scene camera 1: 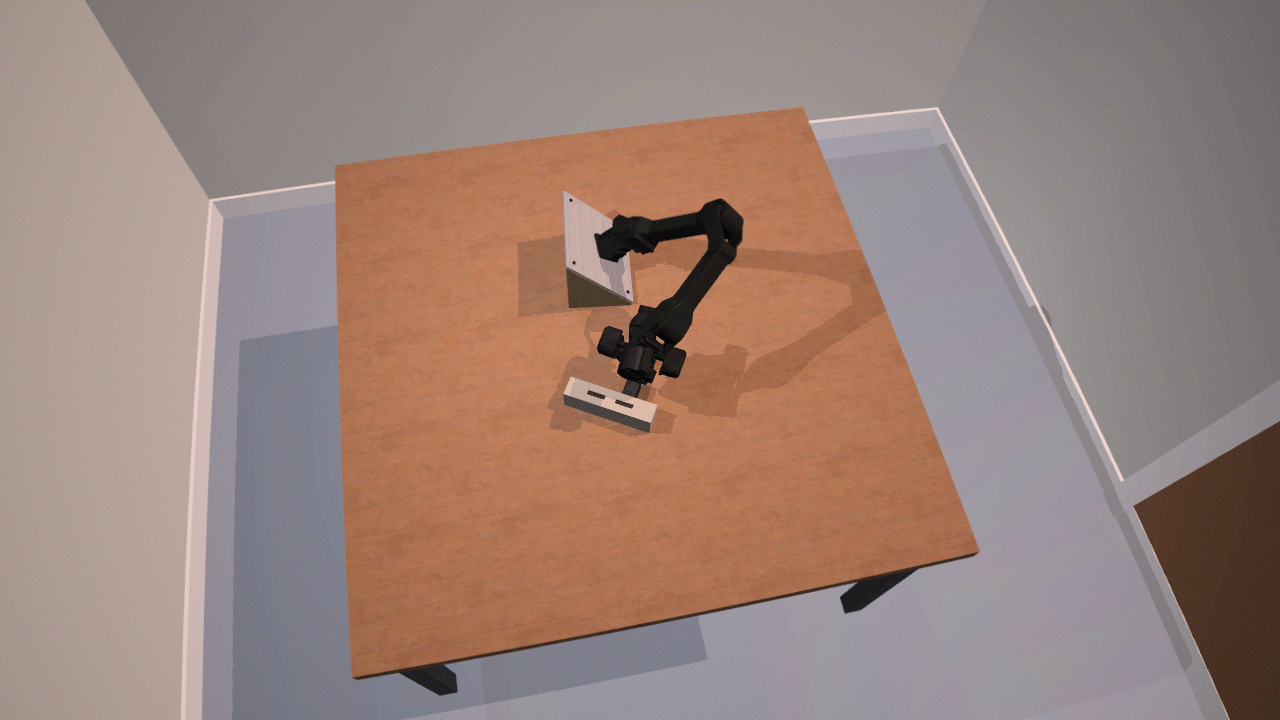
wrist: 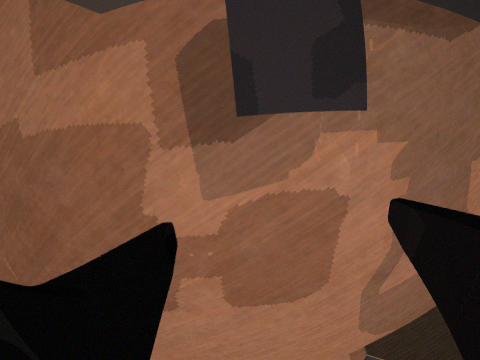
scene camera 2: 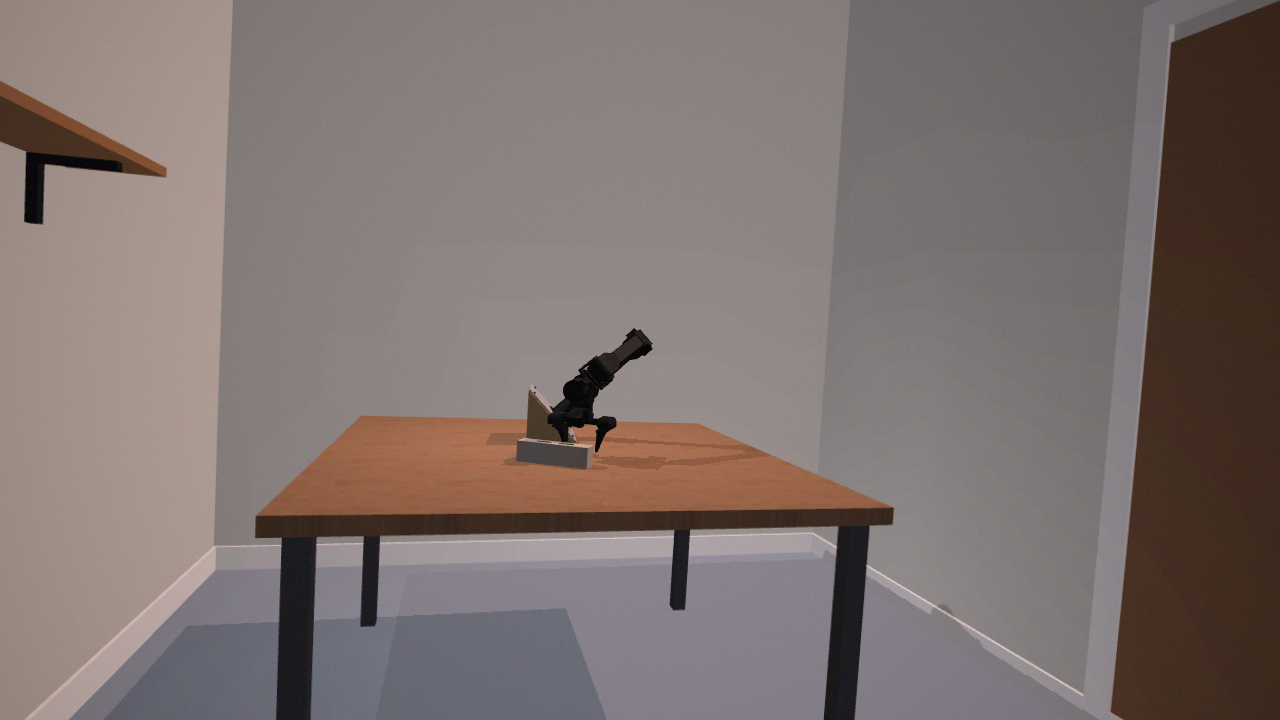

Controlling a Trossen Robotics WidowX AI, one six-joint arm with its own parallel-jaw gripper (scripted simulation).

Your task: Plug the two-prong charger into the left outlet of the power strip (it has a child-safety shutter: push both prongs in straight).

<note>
The gripper is open, with nothing in its grasp. Further things: a charger.
The gripper shows as well in the wrist view.
</note>
